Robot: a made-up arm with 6 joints.
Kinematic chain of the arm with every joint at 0, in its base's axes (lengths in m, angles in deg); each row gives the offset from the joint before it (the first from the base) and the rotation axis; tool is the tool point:
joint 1: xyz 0 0 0.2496 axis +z
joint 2: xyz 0 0 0 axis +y
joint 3: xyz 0 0 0.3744 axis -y
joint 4: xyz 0 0 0 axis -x
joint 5: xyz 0.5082 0 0 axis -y
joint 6: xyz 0 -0.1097 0 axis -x
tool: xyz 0 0 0
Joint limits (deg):
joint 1: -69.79..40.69
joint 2: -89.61..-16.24
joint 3: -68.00..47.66
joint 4: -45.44..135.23
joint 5: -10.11..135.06
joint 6: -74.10..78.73
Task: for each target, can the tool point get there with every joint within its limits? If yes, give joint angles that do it. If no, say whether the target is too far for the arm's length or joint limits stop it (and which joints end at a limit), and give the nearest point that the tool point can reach.
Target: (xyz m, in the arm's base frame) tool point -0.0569 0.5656 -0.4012
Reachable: no: joint limits stop it (at a limit: joint 1, joint 2, joint 3, joint 4) | nearest point 0.1544 0.2354 0.2577 | short by 0.767 m
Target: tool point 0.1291 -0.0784 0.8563
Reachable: yes | joints 11.33 -45.24 -7.41 21.21 104.78 13.57
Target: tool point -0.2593 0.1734 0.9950
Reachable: yes | joints -51.54 -51.25 33.19 29.81 86.04 16.31
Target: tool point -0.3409 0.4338 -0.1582
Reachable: no: joint limits stop it (at a limit: joint 1, joint 2, joint 3, joint 4) | nearest point 0.1544 0.2354 0.2577 | short by 0.676 m
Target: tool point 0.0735 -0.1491 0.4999
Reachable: yes | joints -28.36 -72.35 -50.92 -28.60 33.22 -50.63
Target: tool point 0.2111 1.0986 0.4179
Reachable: no: too far | nearest point -0.2033 0.7778 0.5402 | short by 0.538 m
